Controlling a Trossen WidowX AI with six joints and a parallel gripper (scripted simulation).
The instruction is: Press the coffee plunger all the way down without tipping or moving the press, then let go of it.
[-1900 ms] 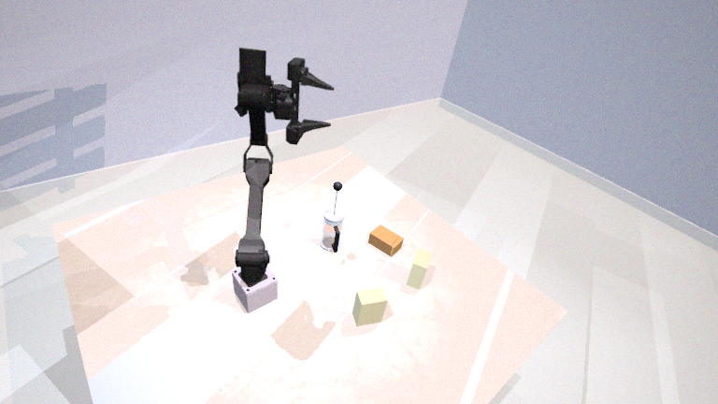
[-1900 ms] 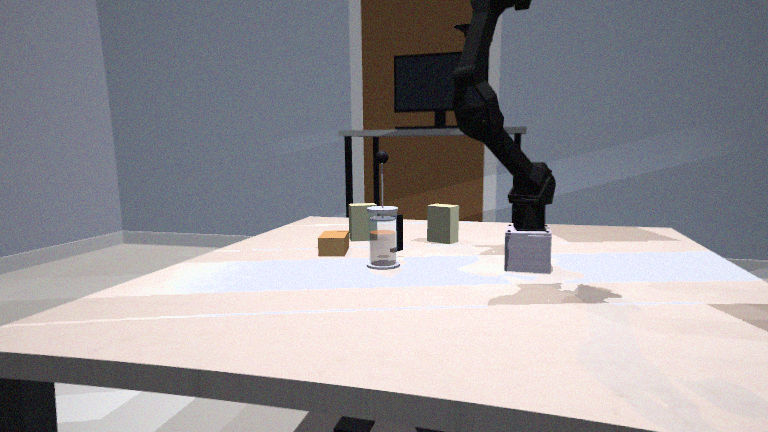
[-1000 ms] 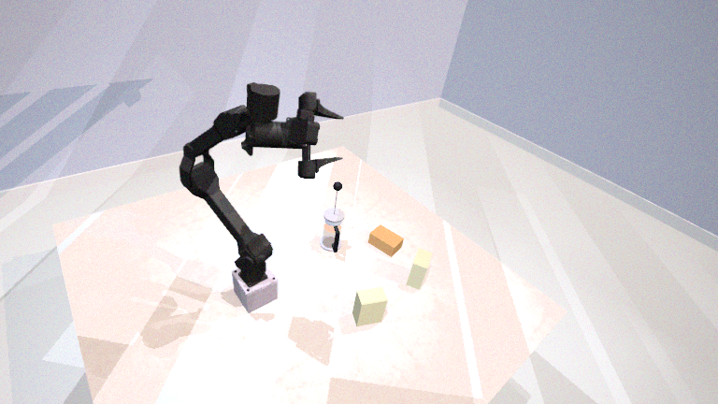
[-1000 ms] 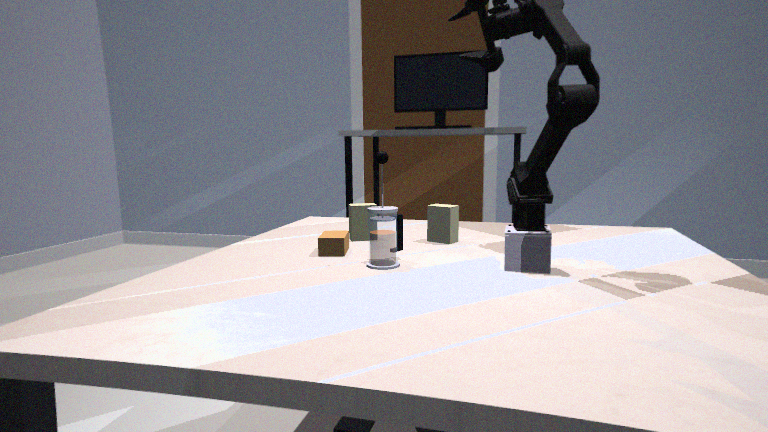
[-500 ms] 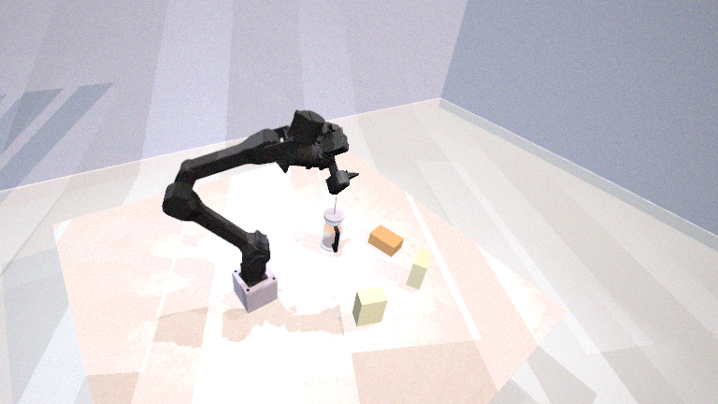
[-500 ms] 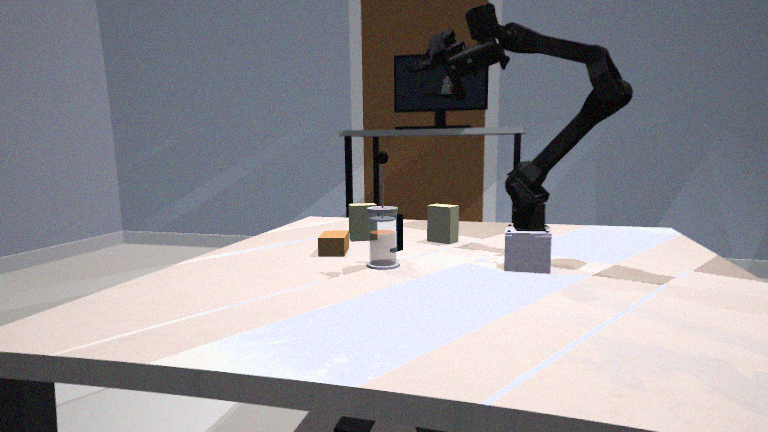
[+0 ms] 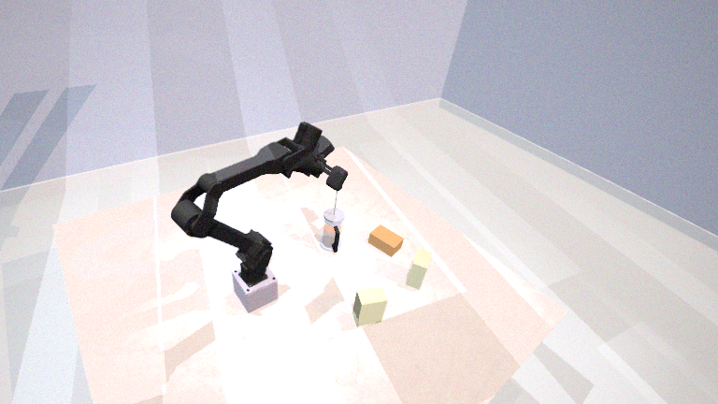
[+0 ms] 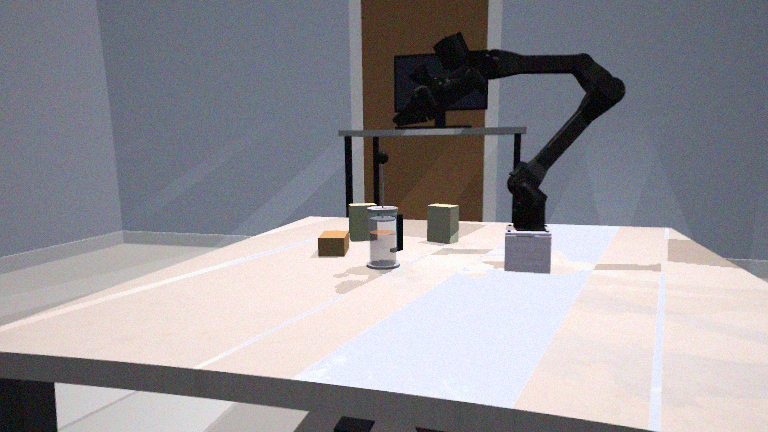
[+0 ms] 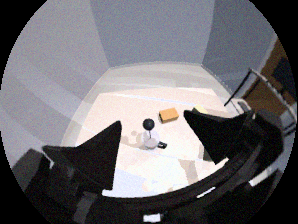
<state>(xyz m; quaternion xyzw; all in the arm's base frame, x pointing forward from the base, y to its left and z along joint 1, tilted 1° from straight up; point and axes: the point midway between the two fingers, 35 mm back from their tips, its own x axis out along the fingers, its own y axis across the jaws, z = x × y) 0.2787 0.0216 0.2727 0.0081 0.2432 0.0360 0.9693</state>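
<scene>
My gripper tip is now 20 mm short of the glass coffee press, 10 mm to the left of it and 210 mm above it.
</scene>
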